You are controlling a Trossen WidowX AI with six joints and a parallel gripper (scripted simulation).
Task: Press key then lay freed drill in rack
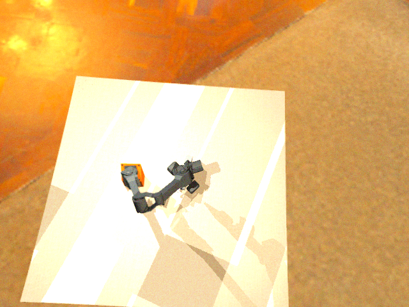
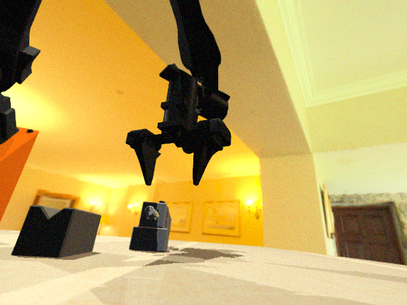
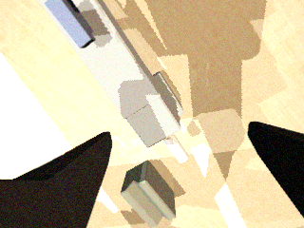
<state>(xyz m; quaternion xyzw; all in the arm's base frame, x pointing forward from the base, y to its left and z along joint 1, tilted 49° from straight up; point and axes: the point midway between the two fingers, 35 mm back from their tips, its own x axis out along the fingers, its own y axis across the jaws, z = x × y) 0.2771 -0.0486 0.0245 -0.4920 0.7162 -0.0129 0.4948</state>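
My gripper tip is now 10 mm past the drill, 20 mm to the right of it and 50 mm above it. Round my gripper tip: grey stepped block (70 mm to the left, 60 mm below); key (10 mm ahead, 100 mm to the left, 50 mm below).
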